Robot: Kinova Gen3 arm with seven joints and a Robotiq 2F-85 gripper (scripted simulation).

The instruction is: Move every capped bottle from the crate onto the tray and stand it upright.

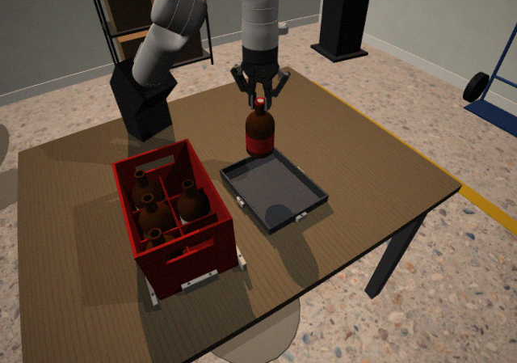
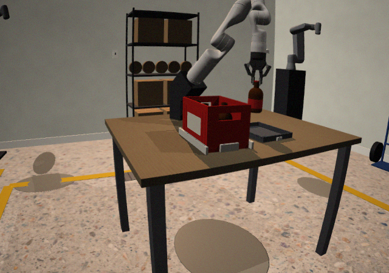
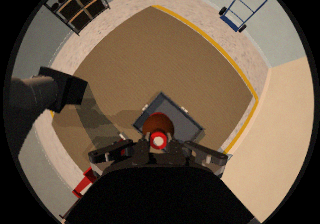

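My gripper is now 7 cm above the glass bottle. The rest, counted from my hand: red crate 27 cm to the right, 17 cm below, 10 cm ahead; then dark grey tray 24 cm below, 5 cm ahead, 1 cm to the left.
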